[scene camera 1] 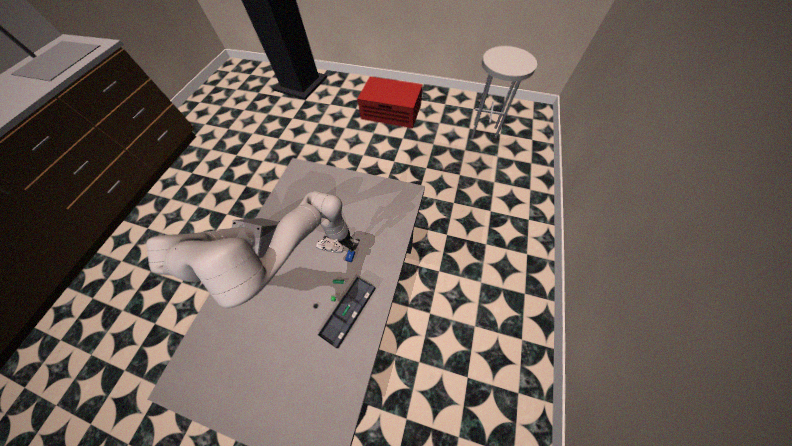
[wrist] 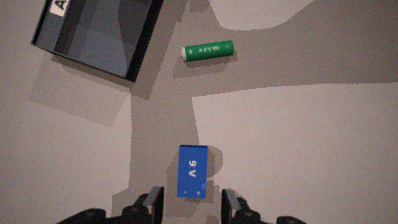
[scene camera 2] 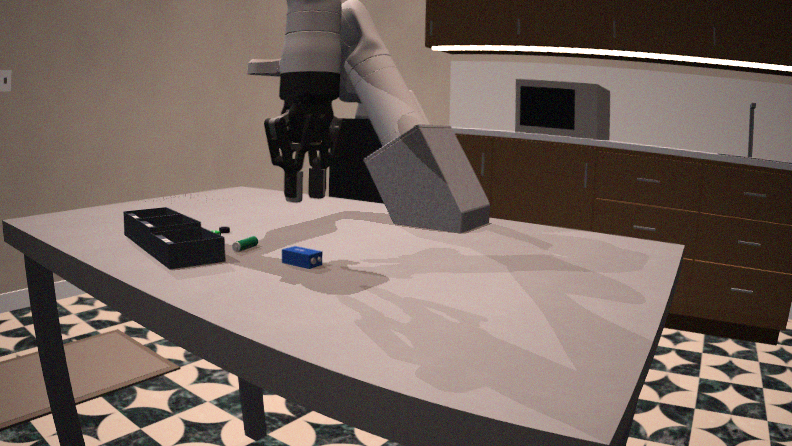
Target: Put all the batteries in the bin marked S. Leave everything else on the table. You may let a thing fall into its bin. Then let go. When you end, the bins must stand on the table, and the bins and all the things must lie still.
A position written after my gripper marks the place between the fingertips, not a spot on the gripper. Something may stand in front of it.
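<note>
My gripper (scene camera 2: 305, 200) is there, and you get it in the wrist view as well, the gripper (wrist: 192, 202). There's a blue 9V battery (scene camera 2: 297, 256), and the wrist view has that battery (wrist: 192, 167) too. I can also see a bin row (scene camera 2: 173, 251), and scene camera 1 shows the row (scene camera 1: 360, 291) as well.
</note>
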